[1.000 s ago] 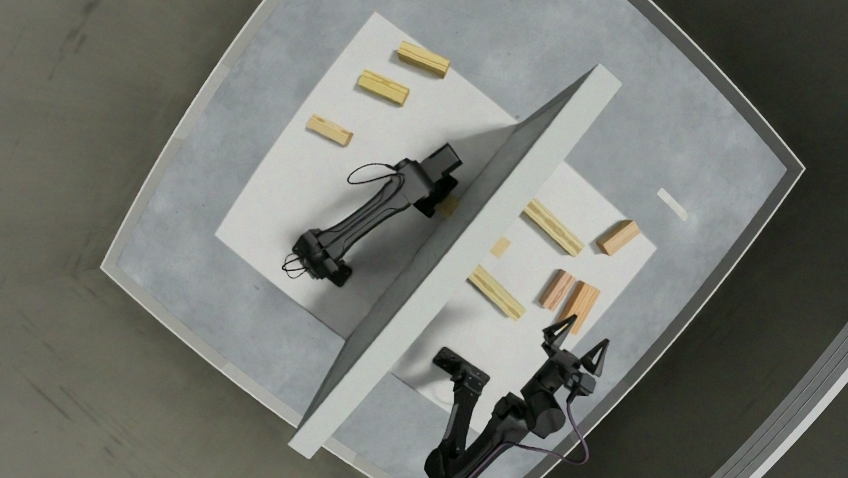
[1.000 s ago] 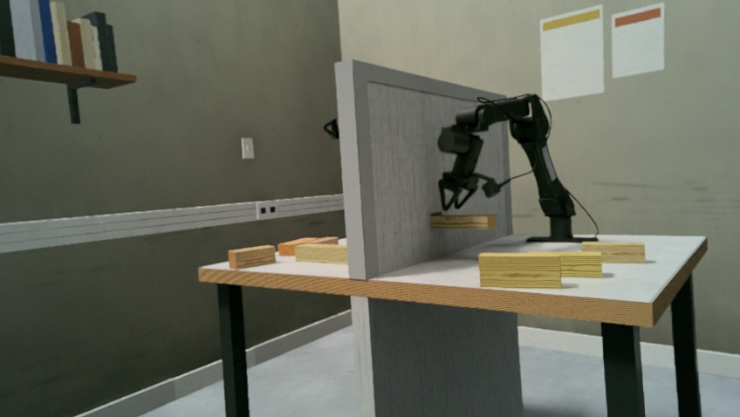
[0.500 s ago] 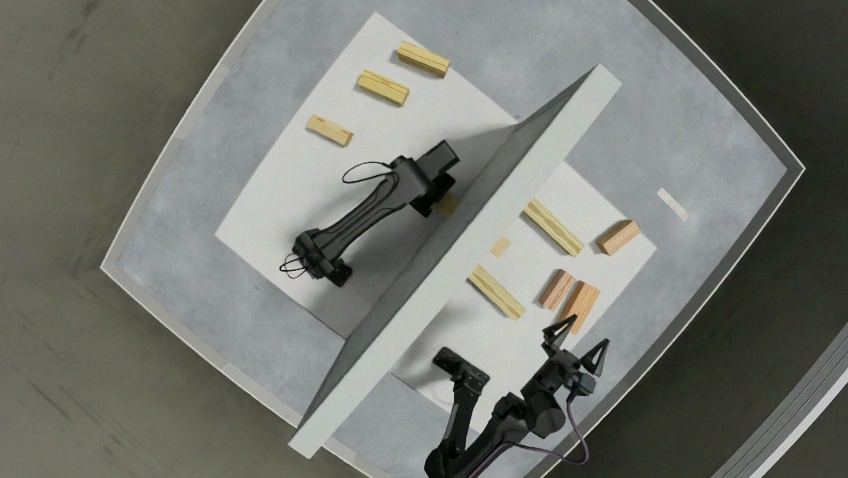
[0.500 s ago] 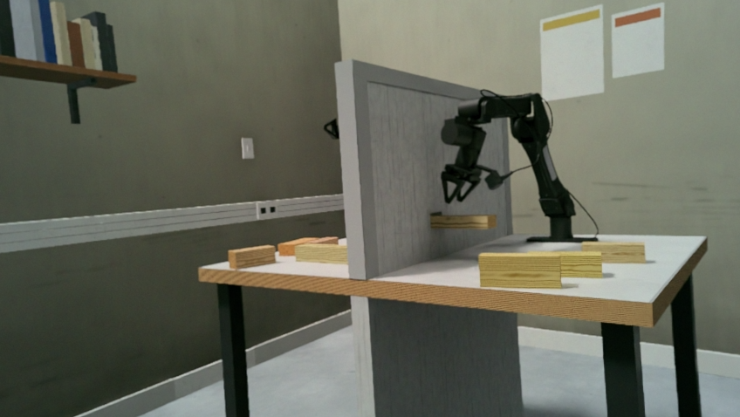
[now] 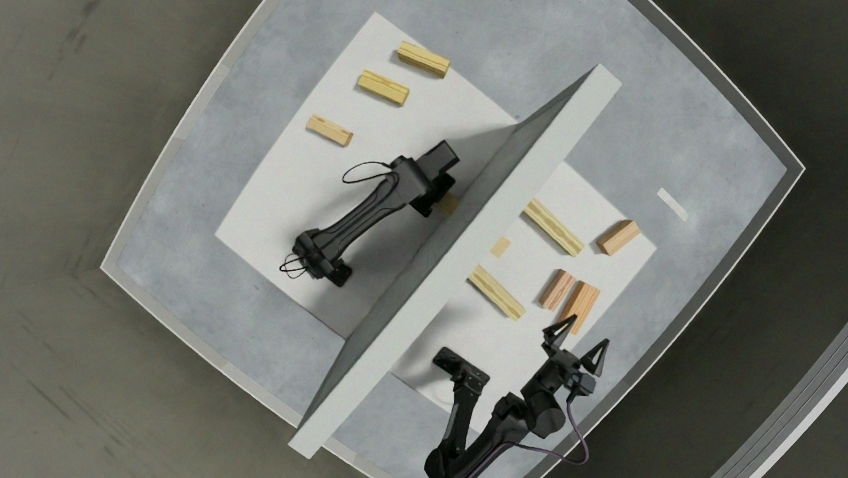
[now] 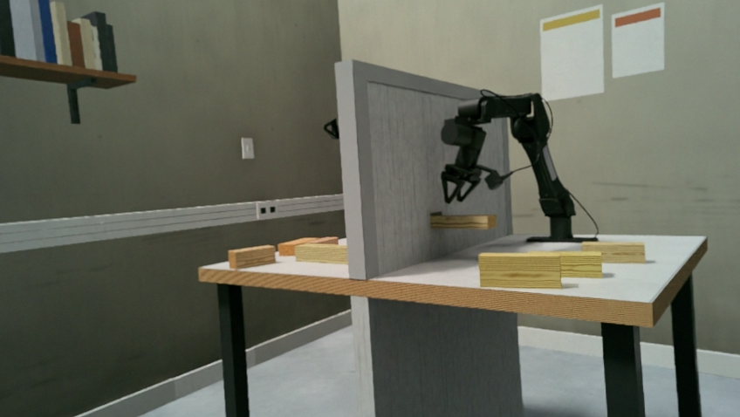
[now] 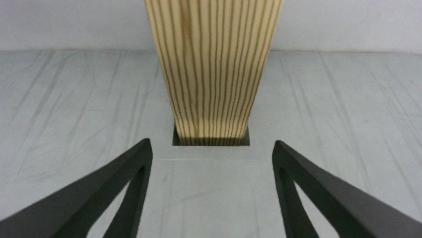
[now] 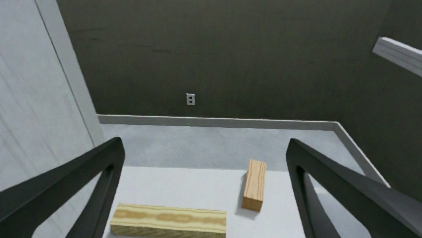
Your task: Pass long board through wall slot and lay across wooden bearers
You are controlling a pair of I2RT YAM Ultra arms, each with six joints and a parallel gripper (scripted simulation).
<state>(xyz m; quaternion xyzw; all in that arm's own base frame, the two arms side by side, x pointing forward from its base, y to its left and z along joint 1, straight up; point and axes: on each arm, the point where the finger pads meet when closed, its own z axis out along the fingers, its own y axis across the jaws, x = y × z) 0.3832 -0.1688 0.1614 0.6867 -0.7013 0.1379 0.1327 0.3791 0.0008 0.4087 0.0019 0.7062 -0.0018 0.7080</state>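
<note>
The long board lies 1 cm ahead of my right hand, 34 cm to the left of it and 31 cm below it. Round my right hand: offcut (28 cm ahead, 12 cm to the right, 38 cm below); then wooden bearer (17 cm ahead, 9 cm to the left, 39 cm below).
</note>
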